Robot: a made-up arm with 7 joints.
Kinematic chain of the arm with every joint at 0, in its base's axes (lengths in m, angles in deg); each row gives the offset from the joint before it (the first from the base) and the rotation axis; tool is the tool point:
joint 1: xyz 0 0 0.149 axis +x
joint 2: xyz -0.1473 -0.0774 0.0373 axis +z
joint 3: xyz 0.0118 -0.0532 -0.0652 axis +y
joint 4: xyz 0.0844 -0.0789 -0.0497 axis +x
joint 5: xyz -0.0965 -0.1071 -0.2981 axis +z
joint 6: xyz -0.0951 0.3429 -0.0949 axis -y
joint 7: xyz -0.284 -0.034 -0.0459 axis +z
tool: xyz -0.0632 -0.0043 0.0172
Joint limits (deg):
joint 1: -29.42..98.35
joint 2: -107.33..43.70
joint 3: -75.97..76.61
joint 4: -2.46..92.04
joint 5: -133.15..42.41
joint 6: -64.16..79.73
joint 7: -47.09..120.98
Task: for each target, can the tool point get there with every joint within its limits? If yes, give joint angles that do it. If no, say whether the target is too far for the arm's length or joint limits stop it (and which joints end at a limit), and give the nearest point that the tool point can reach.
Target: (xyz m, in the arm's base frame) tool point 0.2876 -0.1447 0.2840
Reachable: yes | joints -1.00 -78.26 54.38 68.36 -49.05 -2.09 -28.17
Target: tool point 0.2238 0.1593 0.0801
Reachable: yes | joints 9.66 -75.82 6.72 42.65 -44.74 -4.77 41.01
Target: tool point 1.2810 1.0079 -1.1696
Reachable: no: too far | nearest point 0.4843 0.4645 -0.4750 | short by 1.189 m
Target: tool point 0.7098 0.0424 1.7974
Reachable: no: too far | nearest point 0.3032 0.0488 0.7960 | short by 1.081 m
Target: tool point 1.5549 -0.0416 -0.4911
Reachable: no: too far | nearest point 0.7469 -0.0244 -0.2260 | short by 0.851 m
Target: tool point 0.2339 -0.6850 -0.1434
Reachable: yes | joints -10.10 -77.96 -34.65 23.24 -90.64 62.04 15.22
